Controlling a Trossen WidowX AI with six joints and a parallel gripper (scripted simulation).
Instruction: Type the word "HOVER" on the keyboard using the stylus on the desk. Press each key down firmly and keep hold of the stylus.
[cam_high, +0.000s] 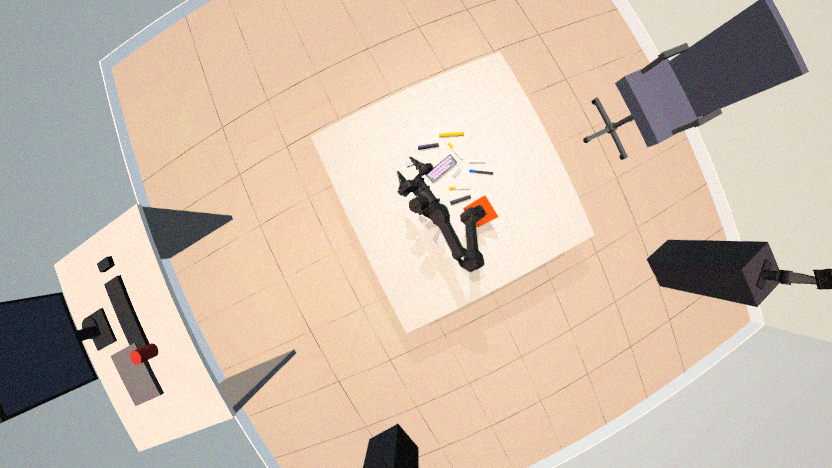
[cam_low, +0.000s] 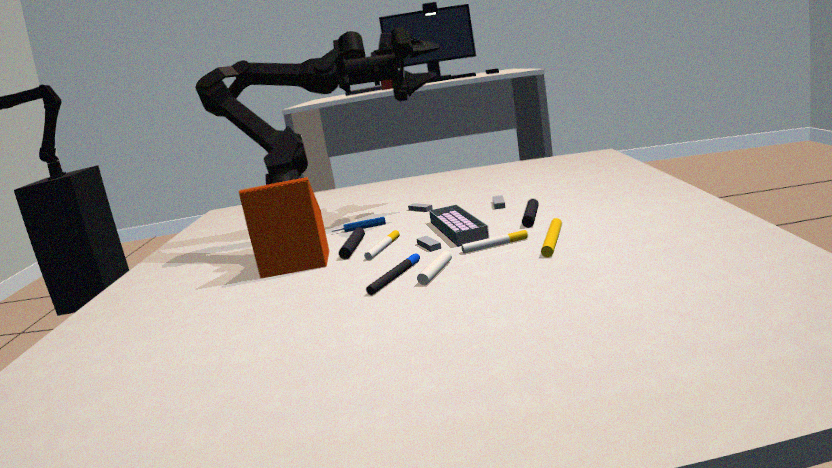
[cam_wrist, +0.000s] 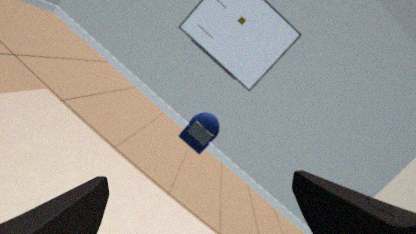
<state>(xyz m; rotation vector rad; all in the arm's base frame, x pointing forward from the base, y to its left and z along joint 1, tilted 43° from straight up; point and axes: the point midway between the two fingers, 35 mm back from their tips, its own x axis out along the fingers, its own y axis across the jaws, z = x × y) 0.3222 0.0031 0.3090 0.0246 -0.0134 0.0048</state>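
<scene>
The blue stylus is 320 mm below my gripper tip, 260 mm behind it and 70 mm to the right of it. The rest, counted from my gripper tip: black blue-capped pen (370 mm to the right, 320 mm below, 170 mm behind); then grey eraser (330 mm below, 270 mm to the right, 120 mm behind); then yellow marker (370 mm to the right, 320 mm below, 90 mm ahead).
</scene>
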